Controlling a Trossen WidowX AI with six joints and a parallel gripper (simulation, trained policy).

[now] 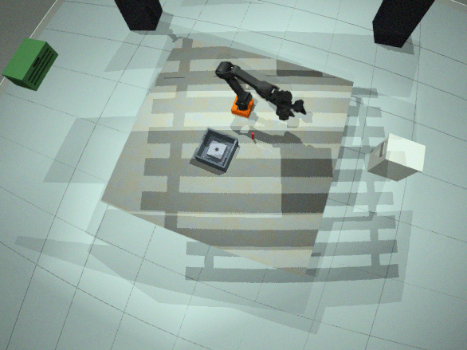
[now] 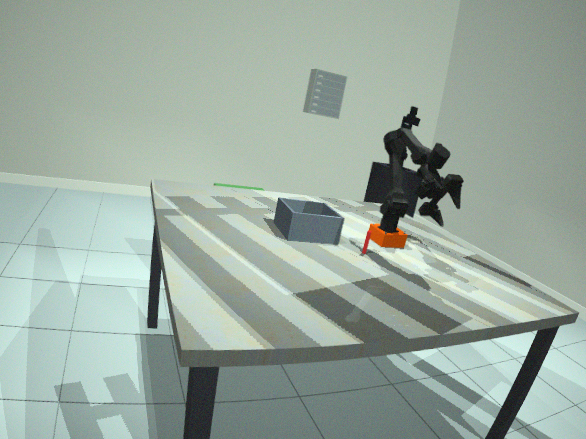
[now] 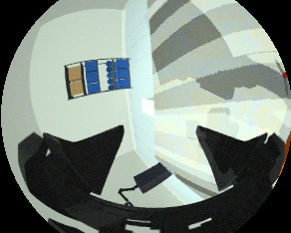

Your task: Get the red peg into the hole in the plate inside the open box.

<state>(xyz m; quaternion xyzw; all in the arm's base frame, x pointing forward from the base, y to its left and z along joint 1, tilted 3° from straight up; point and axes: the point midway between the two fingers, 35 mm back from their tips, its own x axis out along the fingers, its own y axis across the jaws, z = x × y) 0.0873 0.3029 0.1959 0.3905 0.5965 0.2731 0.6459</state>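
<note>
My gripper tip is 25 cm to the left of the red peg, 17 cm above it and 9 cm short of it. Also, from my gripper tip: plate: 45 cm to the right, 21 cm ahead, 17 cm below; grey box: 45 cm to the right, 21 cm ahead, 19 cm below.
</note>
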